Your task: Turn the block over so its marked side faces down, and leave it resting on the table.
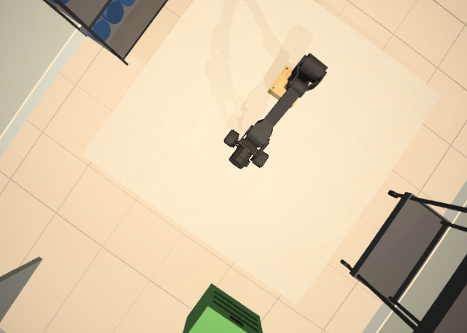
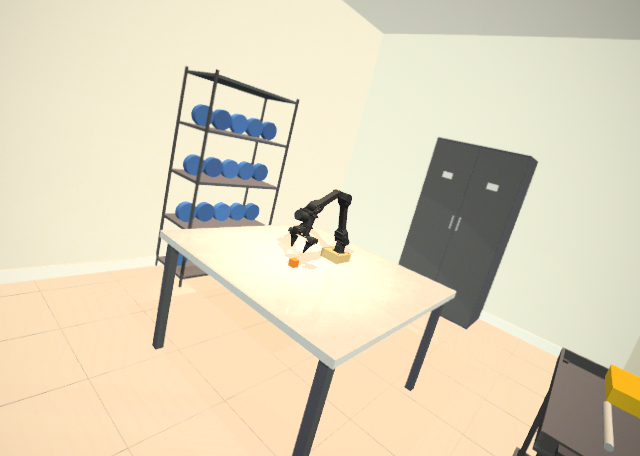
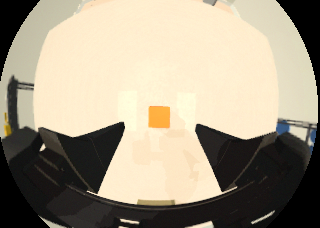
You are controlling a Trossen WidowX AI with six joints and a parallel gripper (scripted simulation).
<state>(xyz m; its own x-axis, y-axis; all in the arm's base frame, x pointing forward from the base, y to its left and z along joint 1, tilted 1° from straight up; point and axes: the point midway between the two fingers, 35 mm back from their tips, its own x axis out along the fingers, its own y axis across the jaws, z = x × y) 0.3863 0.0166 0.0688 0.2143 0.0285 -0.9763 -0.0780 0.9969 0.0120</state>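
The orange block lies 1 cm behind my gripper tip and 8 cm below it.
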